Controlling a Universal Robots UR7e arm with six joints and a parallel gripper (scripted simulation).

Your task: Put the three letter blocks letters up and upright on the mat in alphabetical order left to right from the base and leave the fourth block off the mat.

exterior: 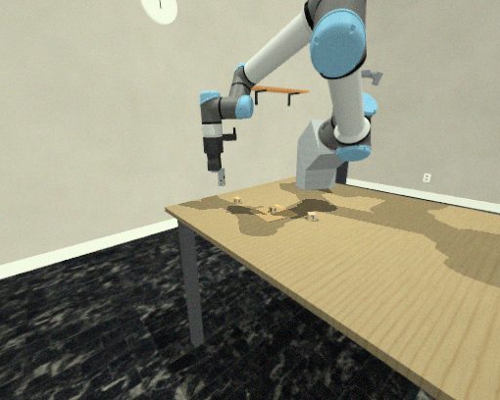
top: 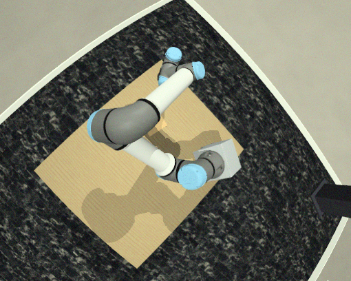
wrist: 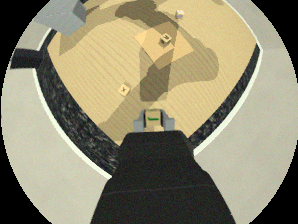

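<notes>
The mat lies 15 cm to the left of my hand, 15 cm behind it and 12 cm below it.
</notes>
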